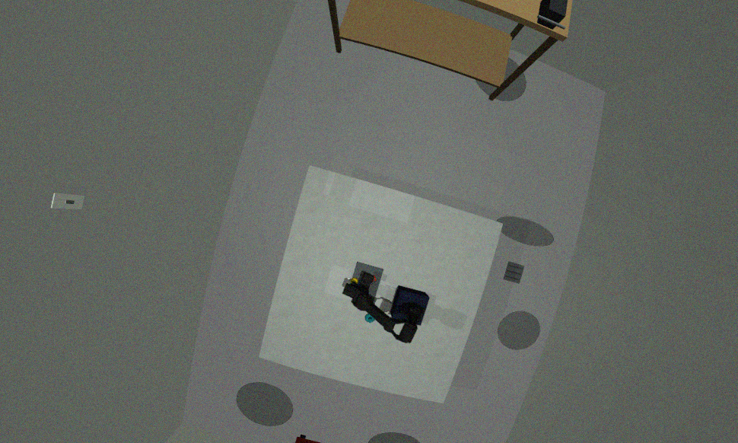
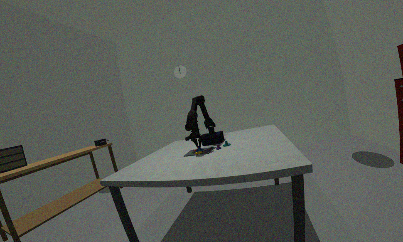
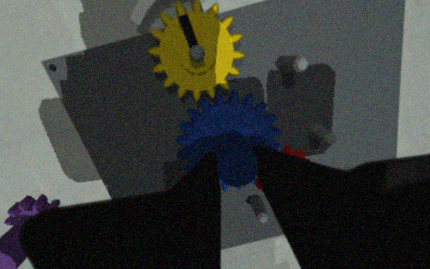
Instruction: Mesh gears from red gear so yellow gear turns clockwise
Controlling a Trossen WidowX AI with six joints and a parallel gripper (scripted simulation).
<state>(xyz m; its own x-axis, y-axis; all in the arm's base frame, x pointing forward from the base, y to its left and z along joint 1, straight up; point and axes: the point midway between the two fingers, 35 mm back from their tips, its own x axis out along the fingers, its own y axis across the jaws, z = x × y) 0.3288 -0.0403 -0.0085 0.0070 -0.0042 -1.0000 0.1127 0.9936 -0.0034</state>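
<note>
The blue gear is 1 cm below my gripper tip. The rest, counted from my gripper tip: purple gear 15 cm to the left, 3 cm below, 3 cm behind; yellow gear 5 cm ahead, 3 cm below, 1 cm to the left; red gear 4 cm behind, 3 cm to the right, 3 cm below.
</note>
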